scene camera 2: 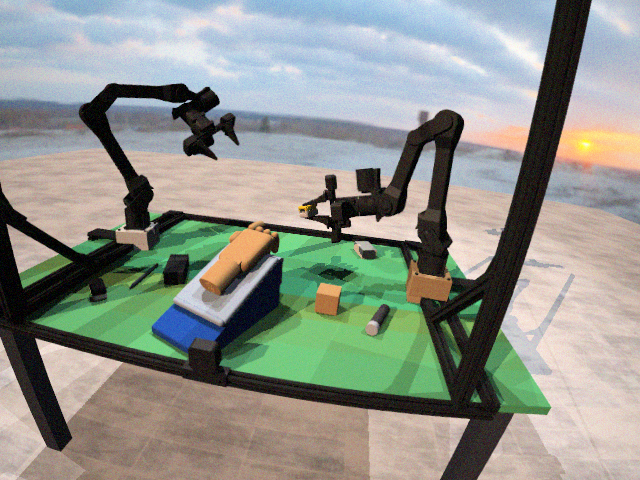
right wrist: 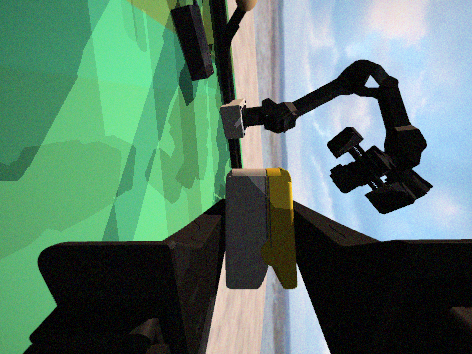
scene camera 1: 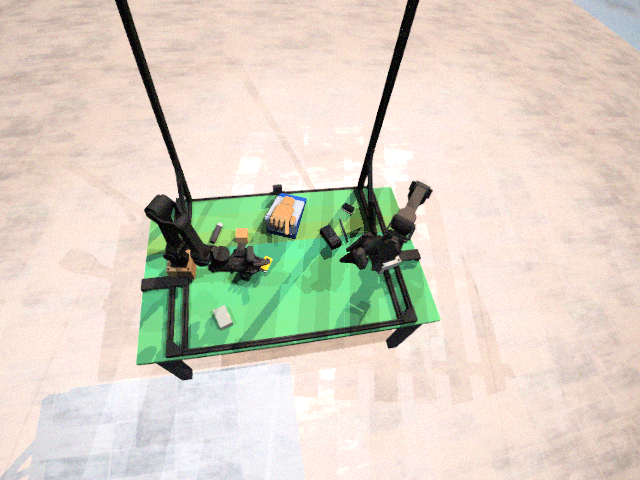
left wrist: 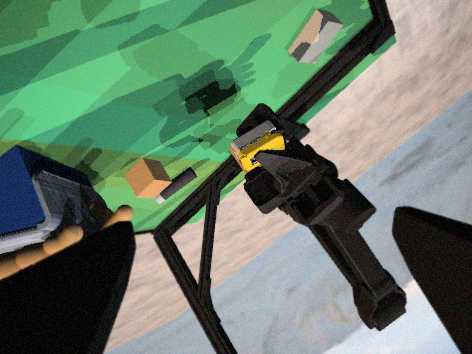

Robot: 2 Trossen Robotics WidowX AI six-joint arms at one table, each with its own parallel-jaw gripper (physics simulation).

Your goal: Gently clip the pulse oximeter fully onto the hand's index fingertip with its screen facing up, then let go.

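Places are measured from the left arm's base along level axes (x ahead, y left, z up), in centimetres.
Pixels of known places: left gripper, fingertip midpoint: [scene camera 2: 228, 152] [right wrist: 351, 173] [scene camera 1: 343, 255] [left wrist: 264, 227]; right gripper, fingertip midpoint: [scene camera 2: 303, 211] [right wrist: 255, 205] [scene camera 1: 269, 263] [left wrist: 249, 144]; left arm's base at its link origin: [scene camera 2: 137, 226] [right wrist: 244, 117]; right arm's base at its link origin: [scene camera 2: 430, 270] [scene camera 1: 180, 260].
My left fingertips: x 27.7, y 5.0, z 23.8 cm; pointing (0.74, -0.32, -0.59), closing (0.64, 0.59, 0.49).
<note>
Ahead of a thing's pixels: the offset from my left fingertips to its top centre.
The yellow and grey pulse oximeter @[dx +24.9, dy -12.6, dz -11.2 cm] [scene camera 1: 266, 264] [scene camera 2: 307, 210] [left wrist: 260, 146] [right wrist: 260, 227] is clamped in my right gripper [scene camera 2: 310, 210] [right wrist: 255, 205], which is shut on it and holds it above the table. Its yellow half faces up and its grey half down in scene camera 2. The tan hand [scene camera 1: 283, 213] [scene camera 2: 241, 255] lies on a sloped blue and grey support [scene camera 1: 299, 206] [scene camera 2: 248, 315], fingers at the raised end; the fingertips show in part in the left wrist view. The oximeter is apart from the hand. My left gripper [scene camera 2: 226, 150] is open and empty, high above the table.
An orange cube @[dx +28.8, dy -37.4, dz -24.7 cm] [scene camera 1: 241, 235] [scene camera 2: 327, 298] and a dark cylinder with a pale end @[dx +39.4, dy -43.4, dz -26.9 cm] [scene camera 1: 216, 233] [scene camera 2: 377, 319] lie near the support. A pale box @[dx +45.9, dy -3.3, dz -26.7 cm] [scene camera 1: 222, 316] [scene camera 2: 364, 250], a black block @[dx -9.4, dy -24.2, dz -26.2 cm] [scene camera 1: 330, 236] [scene camera 2: 176, 269], a pen @[dx -17.4, dy -26.9, dz -28.8 cm] [scene camera 2: 143, 275] and a small black object @[dx -24.5, dy -36.9, dz -26.4 cm] [scene camera 1: 347, 208] [scene camera 2: 97, 290] also lie on the table.
</note>
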